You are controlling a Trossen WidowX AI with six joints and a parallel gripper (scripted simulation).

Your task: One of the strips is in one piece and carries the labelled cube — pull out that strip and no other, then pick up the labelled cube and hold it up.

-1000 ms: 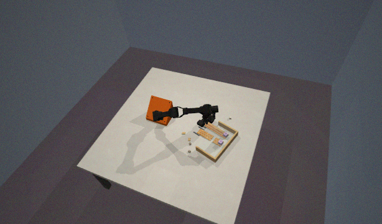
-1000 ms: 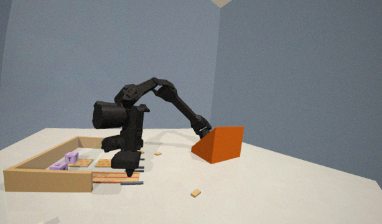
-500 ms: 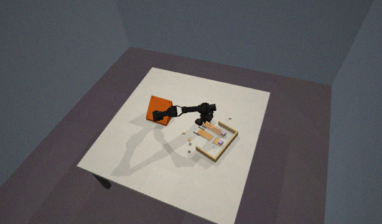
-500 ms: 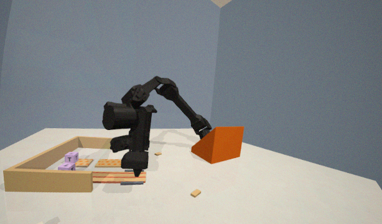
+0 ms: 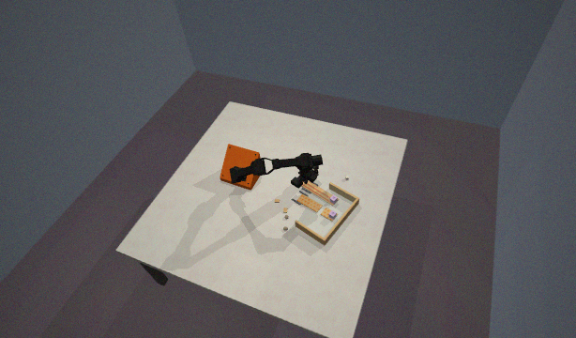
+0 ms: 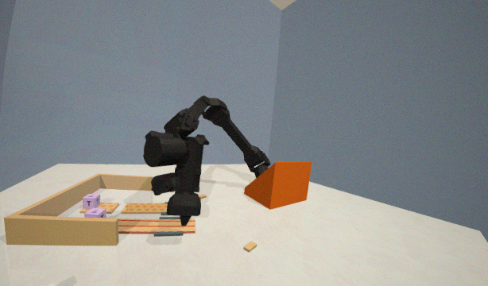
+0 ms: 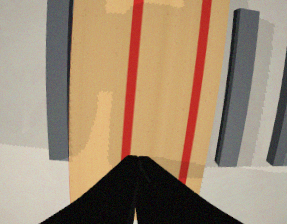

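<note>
Right now my gripper tip is 9 cm short of the striped strip and 4 cm to the left of it.
</note>
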